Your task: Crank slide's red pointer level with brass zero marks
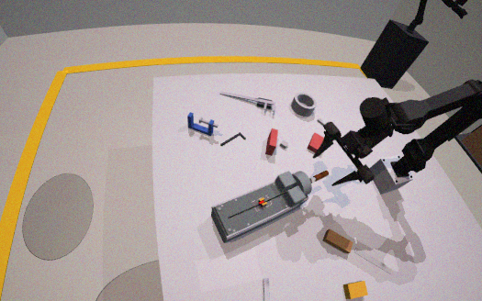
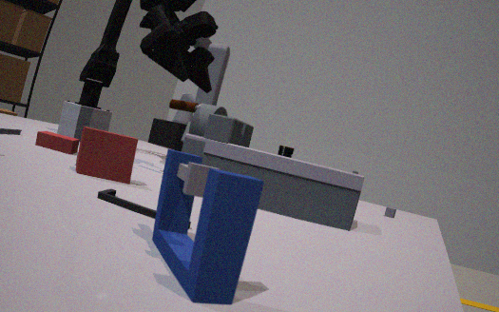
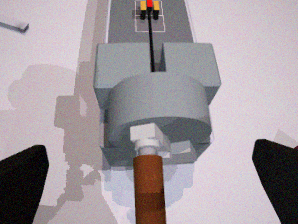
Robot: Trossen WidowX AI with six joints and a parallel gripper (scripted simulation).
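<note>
The crank handle lies 20 mm behind my gripper tip, 10 mm to the right of it and 40 mm below it. Also, from my gripper tip: tan block 80 mm behind, 170 mm to the left, 140 mm below; red pointer 160 mm ahead, 50 mm to the left, 70 mm below; black hex key 190 mm ahead, 230 mm to the right, 150 mm below.
</note>
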